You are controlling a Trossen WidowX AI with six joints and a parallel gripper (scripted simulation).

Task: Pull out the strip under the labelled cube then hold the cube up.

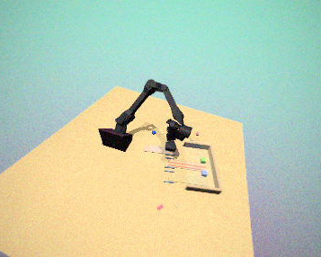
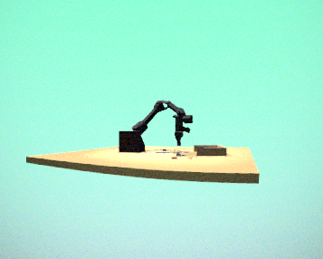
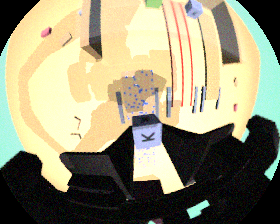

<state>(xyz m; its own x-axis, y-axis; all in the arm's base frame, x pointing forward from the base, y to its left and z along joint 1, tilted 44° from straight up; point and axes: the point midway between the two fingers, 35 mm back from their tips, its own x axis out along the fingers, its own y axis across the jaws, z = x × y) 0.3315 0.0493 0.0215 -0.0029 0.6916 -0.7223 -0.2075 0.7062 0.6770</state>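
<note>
Right now my gripper tip is 5 cm above the pale speckled strip, 4 cm past it and 1 cm to the left of it.
</note>
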